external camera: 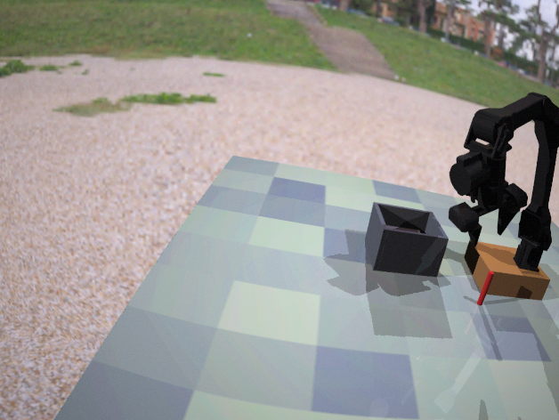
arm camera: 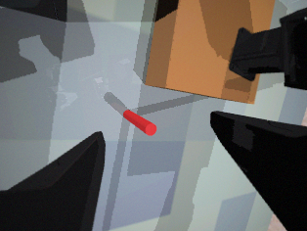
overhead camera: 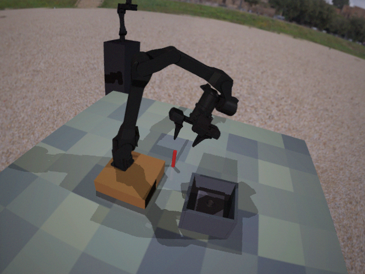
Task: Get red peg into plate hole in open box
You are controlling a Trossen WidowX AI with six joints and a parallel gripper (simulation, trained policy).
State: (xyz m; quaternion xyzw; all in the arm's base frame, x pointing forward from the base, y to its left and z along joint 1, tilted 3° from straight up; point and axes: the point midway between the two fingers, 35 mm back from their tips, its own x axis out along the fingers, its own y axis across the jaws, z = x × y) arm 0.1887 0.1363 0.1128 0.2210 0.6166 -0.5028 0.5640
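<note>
The red peg is 10 cm below my gripper tip, 3 cm behind it and 2 cm to the left of it. The rest, counted from my gripper tip: dark grey box 16 cm ahead, 14 cm to the right, 12 cm below; plate 16 cm ahead, 14 cm to the right, 10 cm below.
</note>
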